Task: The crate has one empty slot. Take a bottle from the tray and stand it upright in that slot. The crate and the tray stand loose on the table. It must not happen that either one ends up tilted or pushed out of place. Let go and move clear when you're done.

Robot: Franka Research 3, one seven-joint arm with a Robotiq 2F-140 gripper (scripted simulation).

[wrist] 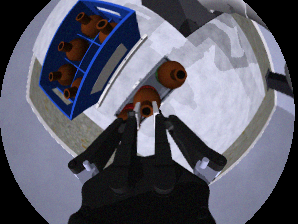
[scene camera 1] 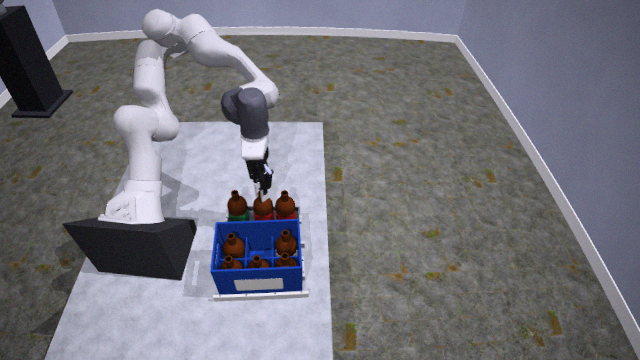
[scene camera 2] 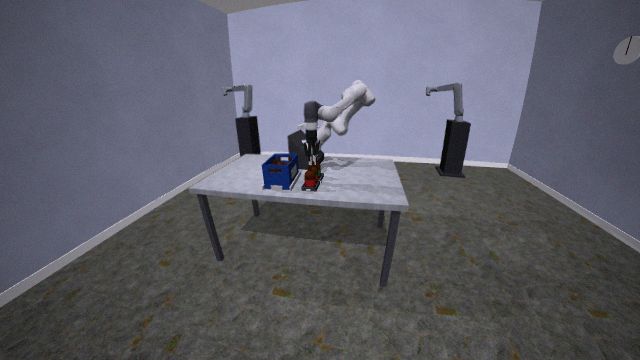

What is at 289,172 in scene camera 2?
A crate.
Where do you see a crate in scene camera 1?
At 256,235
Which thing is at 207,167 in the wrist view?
My gripper.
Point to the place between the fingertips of my gripper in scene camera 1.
262,197
